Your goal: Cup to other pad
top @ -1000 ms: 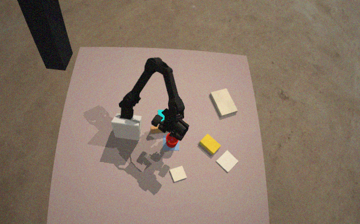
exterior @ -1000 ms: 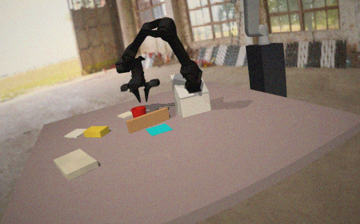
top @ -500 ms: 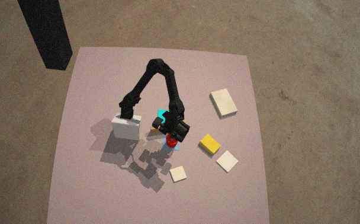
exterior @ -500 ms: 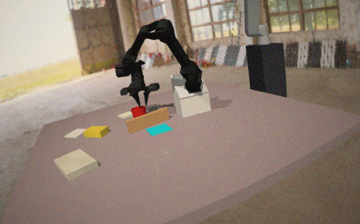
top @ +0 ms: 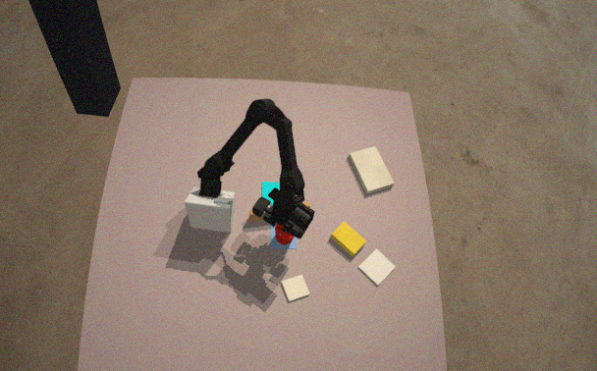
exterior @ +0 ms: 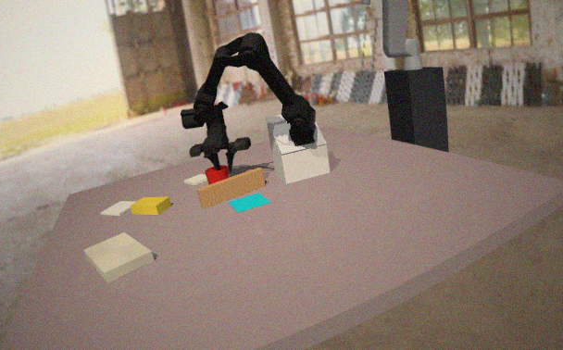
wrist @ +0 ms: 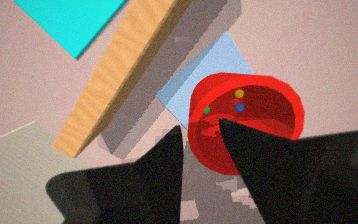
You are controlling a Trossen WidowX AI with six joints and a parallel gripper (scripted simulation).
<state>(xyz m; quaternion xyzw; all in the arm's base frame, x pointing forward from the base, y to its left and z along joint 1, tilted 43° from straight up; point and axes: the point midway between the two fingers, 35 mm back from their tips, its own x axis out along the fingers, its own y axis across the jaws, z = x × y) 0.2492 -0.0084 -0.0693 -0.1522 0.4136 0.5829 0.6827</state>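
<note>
Now: the red cup 3 cm ahead of my gripper tip, 1 cm to the right of it and 2 cm below it. Also, from my gripper tip: pale blue pad (2 cm ahead, 1 cm to the right, 6 cm below); wooden wall (8 cm to the left, 4 cm below); blue marble (4 cm ahead, 2 cm to the right, 4 cm below).
</note>
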